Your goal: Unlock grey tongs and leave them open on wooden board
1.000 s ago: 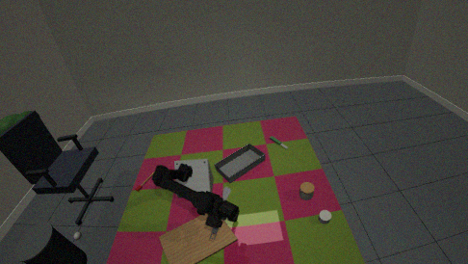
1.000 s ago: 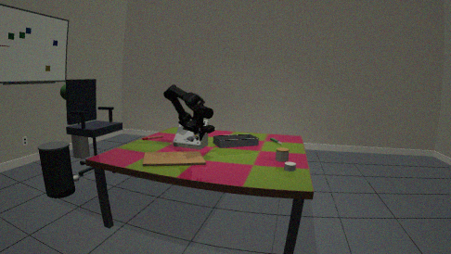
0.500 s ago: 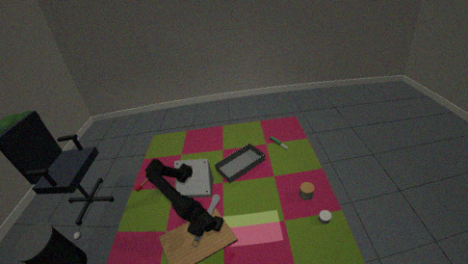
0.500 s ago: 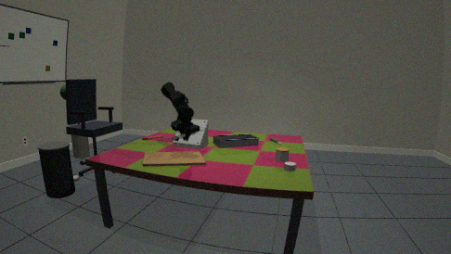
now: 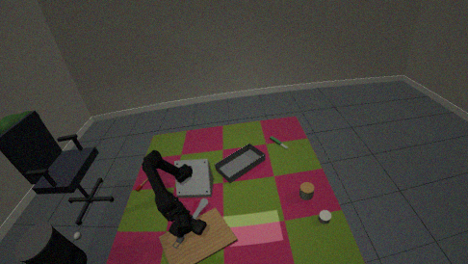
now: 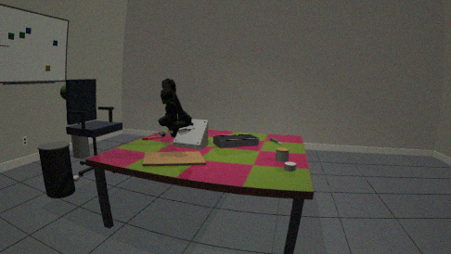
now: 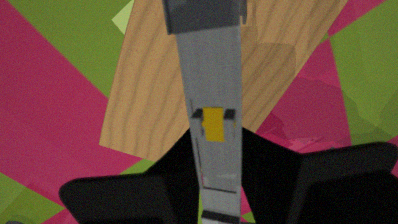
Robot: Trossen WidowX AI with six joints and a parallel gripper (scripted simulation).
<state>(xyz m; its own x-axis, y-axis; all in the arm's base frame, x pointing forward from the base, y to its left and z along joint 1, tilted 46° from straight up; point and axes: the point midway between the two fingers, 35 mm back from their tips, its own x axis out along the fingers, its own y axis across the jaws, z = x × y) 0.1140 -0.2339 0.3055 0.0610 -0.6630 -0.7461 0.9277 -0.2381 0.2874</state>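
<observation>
Right now my gripper tip is 40 mm below the yellow lock piece, 30 mm to the left of it and 10 mm past it. The rest, counted from my gripper tip: roasting tin (560 mm to the left, 190 mm ahead, 110 mm below); then wooden board (130 mm below, 10 mm to the left, 10 mm behind); then red tool (490 mm behind, 390 mm to the left, 130 mm below).
</observation>
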